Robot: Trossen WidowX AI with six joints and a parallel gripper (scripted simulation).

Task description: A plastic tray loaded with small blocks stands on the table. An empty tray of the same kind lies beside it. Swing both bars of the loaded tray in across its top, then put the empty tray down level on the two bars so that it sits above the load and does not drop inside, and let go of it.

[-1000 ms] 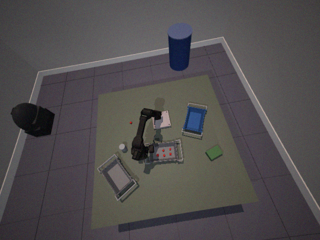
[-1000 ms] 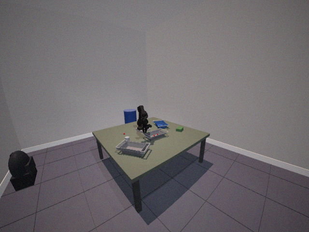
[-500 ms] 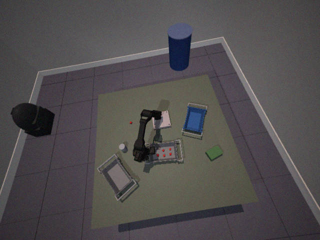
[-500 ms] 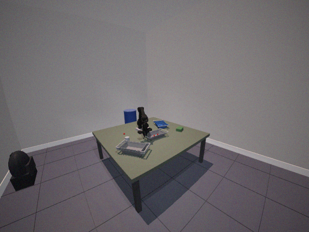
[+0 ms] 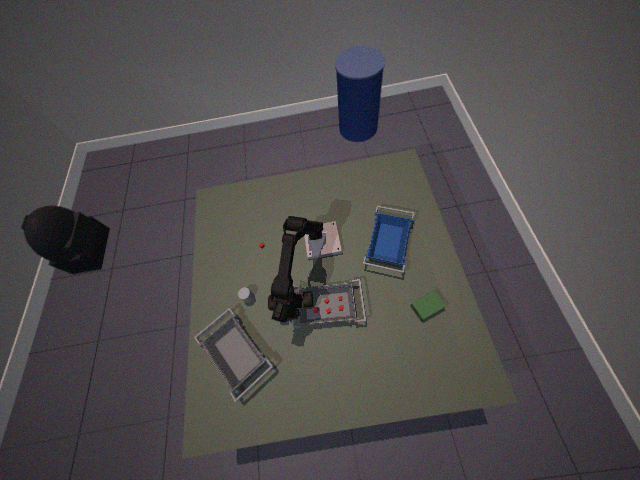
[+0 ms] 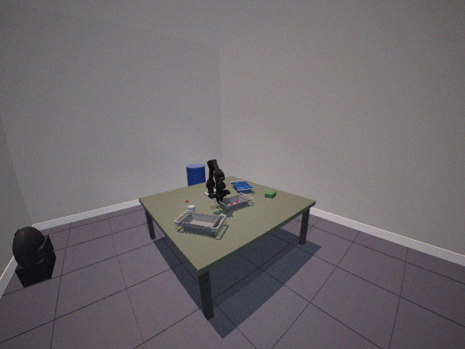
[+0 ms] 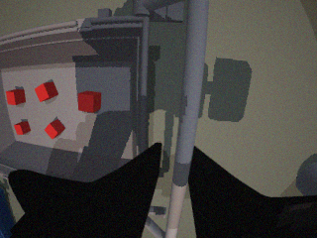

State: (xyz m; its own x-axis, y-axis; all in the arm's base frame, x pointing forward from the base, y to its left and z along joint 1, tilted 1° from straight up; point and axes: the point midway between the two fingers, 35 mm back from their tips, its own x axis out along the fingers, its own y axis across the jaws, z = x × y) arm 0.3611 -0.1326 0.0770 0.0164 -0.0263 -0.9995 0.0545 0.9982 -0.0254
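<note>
My gripper tip is 49 cm to the right of the blue tray, 26 cm past it and 2 cm above it. Also, from my gripper tip: green block 58 cm to the left, 7 cm ahead, 5 cm below; red block 35 cm behind, 15 cm to the right, 6 cm below.
</note>
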